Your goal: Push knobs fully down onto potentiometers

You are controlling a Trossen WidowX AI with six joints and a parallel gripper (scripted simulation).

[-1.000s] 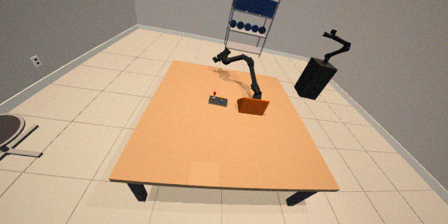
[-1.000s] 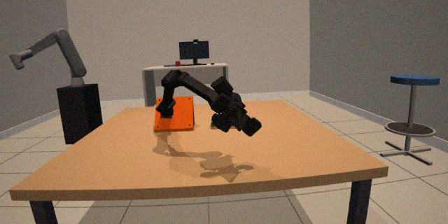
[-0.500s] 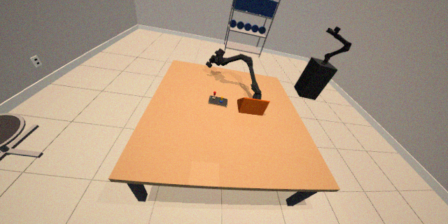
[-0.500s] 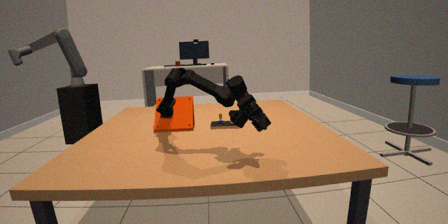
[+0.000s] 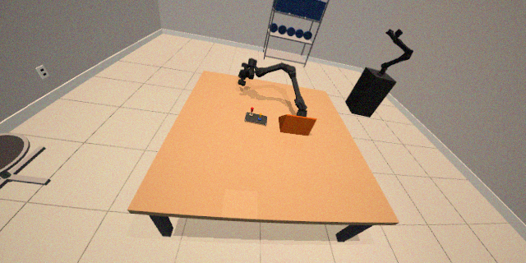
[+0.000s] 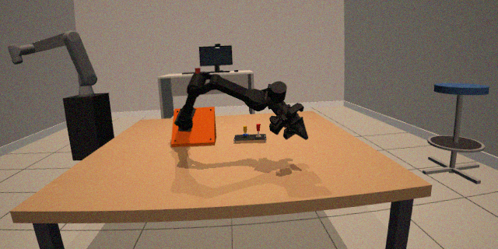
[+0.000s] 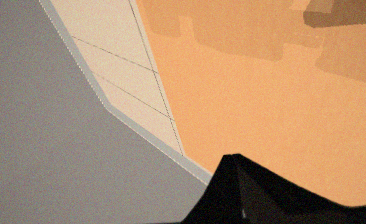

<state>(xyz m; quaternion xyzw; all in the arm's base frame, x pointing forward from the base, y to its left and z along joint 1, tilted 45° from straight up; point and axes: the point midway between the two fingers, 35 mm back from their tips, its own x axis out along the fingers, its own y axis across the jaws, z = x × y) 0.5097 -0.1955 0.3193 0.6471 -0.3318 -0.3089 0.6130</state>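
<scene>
My gripper tip is 380 mm to the right of the red knob, 170 mm past it and 40 mm above it. From my gripper tip the other things lie so: yellow knob (410 mm to the left, 240 mm behind, 60 mm below).
</scene>
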